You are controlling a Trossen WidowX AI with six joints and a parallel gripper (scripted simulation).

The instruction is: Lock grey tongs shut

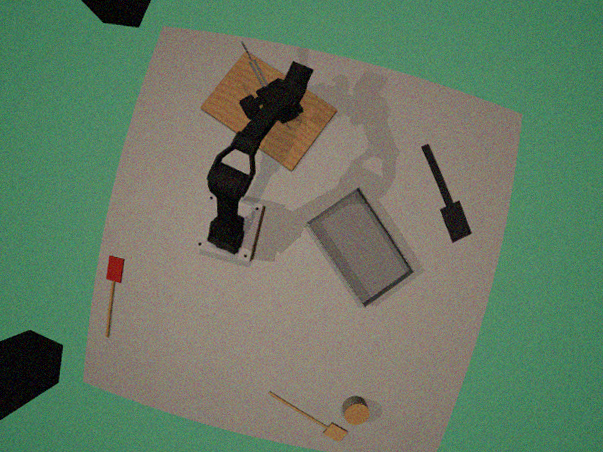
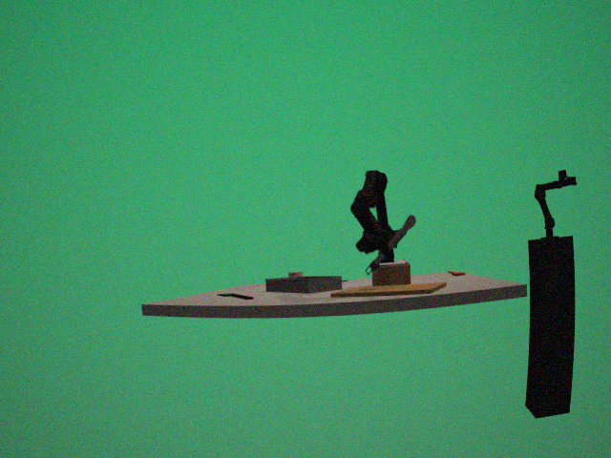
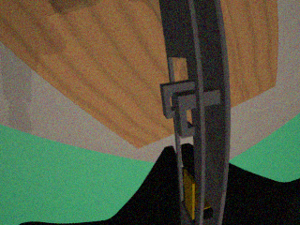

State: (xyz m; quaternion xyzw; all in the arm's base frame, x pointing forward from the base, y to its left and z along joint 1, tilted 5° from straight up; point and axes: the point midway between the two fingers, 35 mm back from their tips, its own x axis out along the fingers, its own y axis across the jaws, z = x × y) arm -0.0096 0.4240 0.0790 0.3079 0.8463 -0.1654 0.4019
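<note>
The yellow mark is 30 mm above my gripper tip, 20 mm to the right of it and 20 mm ahead of it. Also, from my gripper tip: wooden board (110 mm below, 30 mm to the right, 10 mm ahead); roasting tin (400 mm ahead, 360 mm to the right, 90 mm below); black spatula (630 mm ahead, 140 mm to the right, 110 mm below).
</note>
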